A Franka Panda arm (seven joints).
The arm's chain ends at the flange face. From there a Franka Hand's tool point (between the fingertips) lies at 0.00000 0.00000 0.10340 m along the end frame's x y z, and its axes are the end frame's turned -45 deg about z.
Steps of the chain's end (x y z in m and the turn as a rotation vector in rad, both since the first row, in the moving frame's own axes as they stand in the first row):
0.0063 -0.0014 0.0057 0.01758 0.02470 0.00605
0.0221 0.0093 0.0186 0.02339 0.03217 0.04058
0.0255 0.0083 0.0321 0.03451 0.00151 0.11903
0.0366 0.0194 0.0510 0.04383 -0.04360 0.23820
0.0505 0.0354 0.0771 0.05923 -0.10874 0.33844
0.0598 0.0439 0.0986 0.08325 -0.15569 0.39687
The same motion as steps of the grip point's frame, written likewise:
0.0085 0.0040 0.0057 -0.00503 0.02990 0.00605
0.0131 0.0229 0.0185 -0.00621 0.03929 0.04058
0.0149 0.0217 0.0320 0.02333 0.02547 0.11903
0.0129 0.0333 0.0508 0.06182 0.00016 0.23820
0.0092 0.0481 0.0763 0.11877 -0.03501 0.33844
0.0095 0.0554 0.0970 0.16896 -0.05122 0.39687

